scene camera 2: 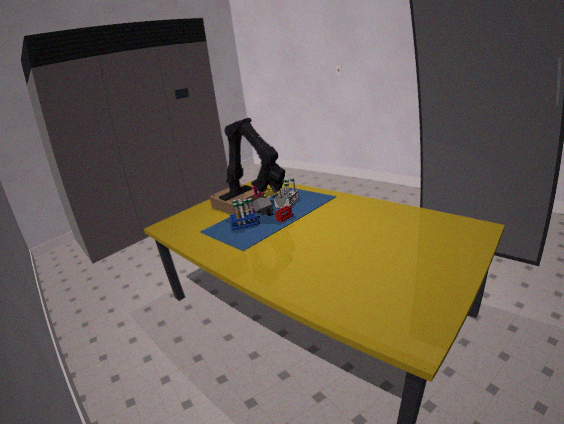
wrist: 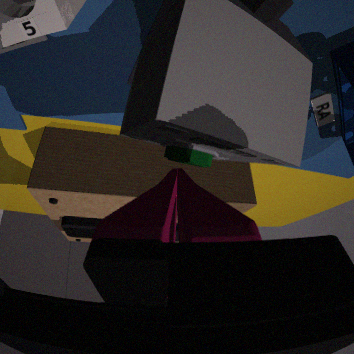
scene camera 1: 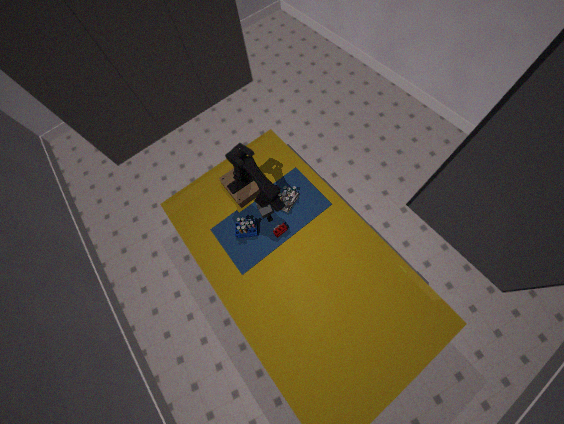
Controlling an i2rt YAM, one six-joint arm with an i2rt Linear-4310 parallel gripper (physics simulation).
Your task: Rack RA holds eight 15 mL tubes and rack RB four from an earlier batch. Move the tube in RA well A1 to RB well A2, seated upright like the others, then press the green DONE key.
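Frame: origin at the arm's base, x left, y ahead, z down, level; centimetres.
Where they show: gripper, between the fingertips: (scene camera 2: pixel 256 197) (wrist: pixel 176 176) (scene camera 1: pixel 259 200); arm's base, origin of its link: (scene camera 2: pixel 236 193) (scene camera 1: pixel 243 181).
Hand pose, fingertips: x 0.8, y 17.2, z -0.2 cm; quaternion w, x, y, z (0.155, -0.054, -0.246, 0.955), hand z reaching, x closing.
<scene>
Each offset is from my fingertips to the centre of the thing. "spot": to the spot under its first point. Level surfaces: height alone.
My gripper (wrist: pixel 176 176) (scene camera 2: pixel 258 191) is shut with nothing between its magenta fingers. In the wrist view its tips point at the green DONE key {spot: dx +0.4, dy +3.0, dz -0.3 cm} (wrist: pixel 189 156) on the front face of the grey key box {dx -0.3, dy +4.3, dz +2.7 cm} (wrist: pixel 232 81) (scene camera 2: pixel 263 204) (scene camera 1: pixel 264 209); I cannot tell if they touch it. The blue rack RA (scene camera 1: pixel 246 226) (scene camera 2: pixel 244 220) with upright tubes stands on the left of the blue mat {dz +6.9 cm} (scene camera 1: pixel 254 255) (scene camera 2: pixel 246 239); its label {spot: dx -13.0, dy +3.7, dz +6.7 cm} (wrist: pixel 323 109) shows at the right of the wrist view. The white rack RB {dx +12.4, dy +11.7, dz +0.4 cm} (scene camera 1: pixel 289 197) (scene camera 2: pixel 286 196) with tubes stands behind the arm. Single wells are too small to tell.
A small red block (scene camera 1: pixel 280 229) (scene camera 2: pixel 284 213) lies on the mat near the key box. The arm stands on a wooden base (scene camera 1: pixel 243 193) (scene camera 2: pixel 221 200) (wrist: pixel 105 158) at the back of the yellow table {dz +7.3 cm} (scene camera 1: pixel 342 319) (scene camera 2: pixel 364 273). Dark cabinets (scene camera 2: pixel 126 136) (scene camera 2: pixel 487 127) flank the room.
</scene>
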